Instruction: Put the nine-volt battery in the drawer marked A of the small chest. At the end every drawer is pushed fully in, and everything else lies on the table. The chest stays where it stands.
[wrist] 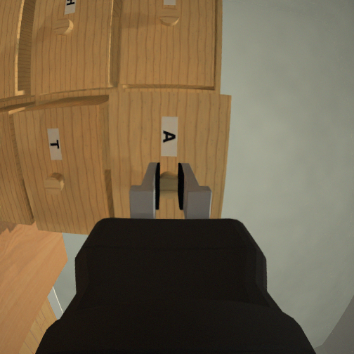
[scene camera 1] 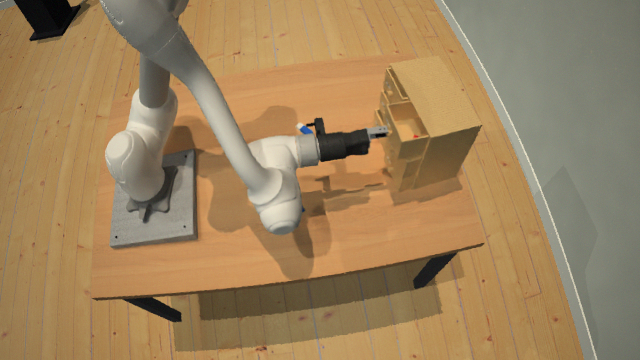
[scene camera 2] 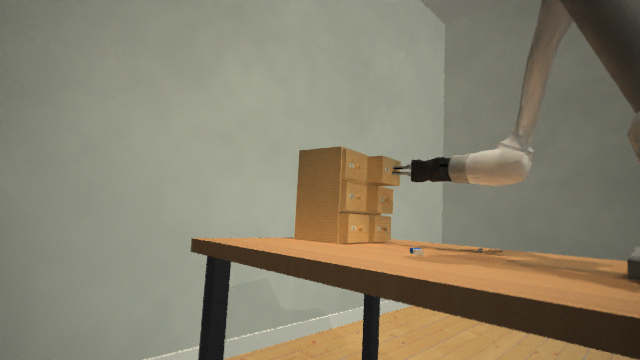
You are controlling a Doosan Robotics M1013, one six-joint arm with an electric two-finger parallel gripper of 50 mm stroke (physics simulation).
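Places are measured from the arm's base along level axes (x left, y back, z up), in millimetres.
Pixels of known places: gripper, fingertip midpoint: (scene camera 1: 387,131) (scene camera 2: 394,170); arm's base, origin of the base link: (scene camera 1: 152,189).
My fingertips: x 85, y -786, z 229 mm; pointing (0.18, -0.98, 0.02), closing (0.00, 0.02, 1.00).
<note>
Ahead of a thing's pixels: the offset from my fingertips to its top centre. "spot": to the spot under its first point.
The small chest {dz +55, dx +113, dy -152 mm} (scene camera 1: 442,100) (scene camera 2: 320,195) stands at the table's far end. Its drawer A {dz +48, dx +18, dy -89 mm} (scene camera 1: 412,148) (scene camera 2: 377,170) (wrist: 137,135) is partly pulled out. My gripper (scene camera 1: 386,132) (scene camera 2: 396,170) (wrist: 168,177) is shut on the knob of drawer A. A small part of a red object {dz -23, dx -12, dy -104 mm} (scene camera 1: 416,136) shows inside drawer A; I cannot tell from this bit whether it is the nine-volt battery. Drawer T {dz -59, dx +23, dy -114 mm} (scene camera 2: 385,194) (wrist: 82,150) also stands out, less than A. The top drawer beside A {dz +44, dx +173, dy -104 mm} (scene camera 1: 397,86) (scene camera 2: 353,172) (wrist: 167,55) and drawer H {spot: dz -79, dx +151, dy -24 mm} (scene camera 2: 356,189) (wrist: 75,60) stand out slightly.
A blue and white object {dz -245, dx +180, dy +255 mm} (scene camera 1: 304,128) lies on the table (scene camera 1: 350,250) (scene camera 2: 450,295) beyond my wrist. A small blue object {dz -248, dx -116, dy +255 mm} (scene camera 1: 303,210) is mostly hidden behind my arm. The robot's base plate (scene camera 1: 185,220) is at the other end. A wall (scene camera 1: 575,100) rises beyond the chest.
</note>
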